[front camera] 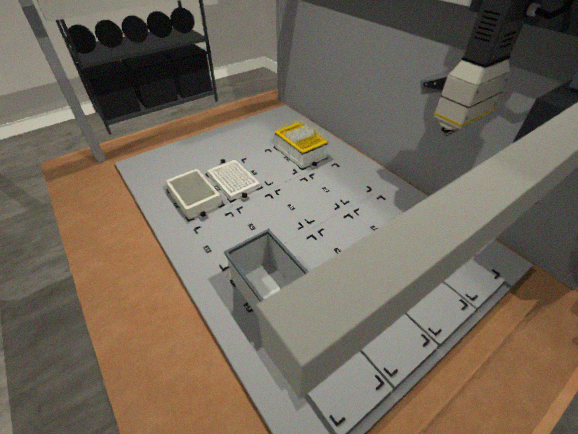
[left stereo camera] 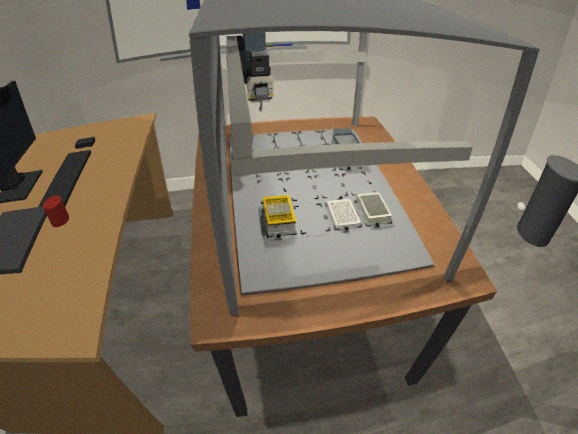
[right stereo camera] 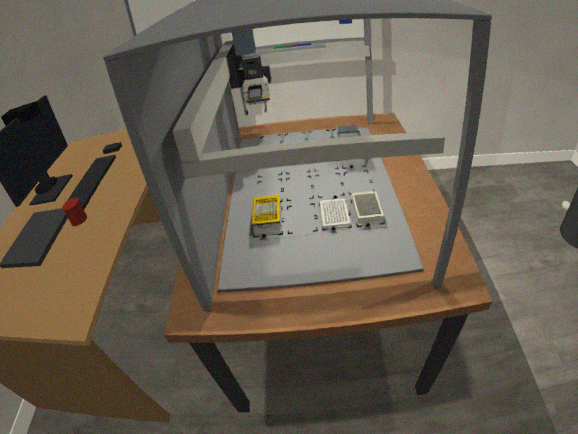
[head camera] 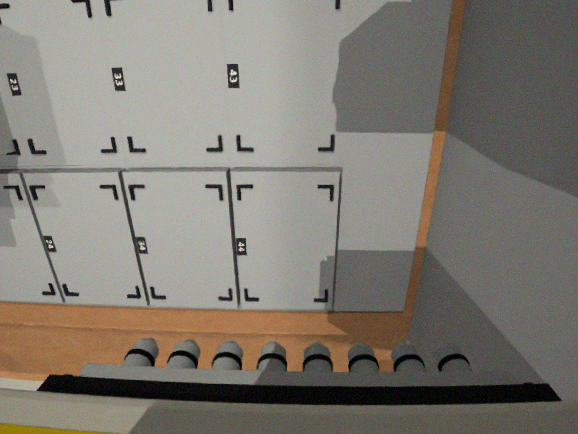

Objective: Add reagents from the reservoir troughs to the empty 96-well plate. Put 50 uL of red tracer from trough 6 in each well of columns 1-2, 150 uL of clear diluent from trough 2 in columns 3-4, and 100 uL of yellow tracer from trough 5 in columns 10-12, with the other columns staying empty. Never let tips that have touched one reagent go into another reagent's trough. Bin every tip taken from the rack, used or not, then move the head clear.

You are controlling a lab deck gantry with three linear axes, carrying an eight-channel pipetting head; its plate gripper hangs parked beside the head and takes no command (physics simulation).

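The pipetting head [front camera: 472, 92] [left stereo camera: 260, 87] [right stereo camera: 255, 90] hangs high by the side wall, far from the labware. Its eight nozzles [head camera: 317, 357] are bare. Thin prongs of the plate gripper [right stereo camera: 256, 107] show under the head; their opening is unclear. The yellow tip rack [front camera: 301, 142] [left stereo camera: 279, 210] [right stereo camera: 266, 210] holds pale tips in part, with bare yellow holes beside them. The white 96-well plate [front camera: 233, 178] [left stereo camera: 343, 213] [right stereo camera: 334, 213] lies beside the white-rimmed reservoir [front camera: 192, 189] [left stereo camera: 374, 207] [right stereo camera: 367, 206]. Liquid colours cannot be made out.
A grey open bin [front camera: 287, 257] [left stereo camera: 345, 135] [right stereo camera: 348, 131] stands at the deck's other end, with something pale at its bottom. The gantry beam [front camera: 400, 230] [left stereo camera: 350, 155] [right stereo camera: 325, 148] crosses above the deck. Frame posts [left stereo camera: 485, 185] [right stereo camera: 462, 165] stand at the table corners.
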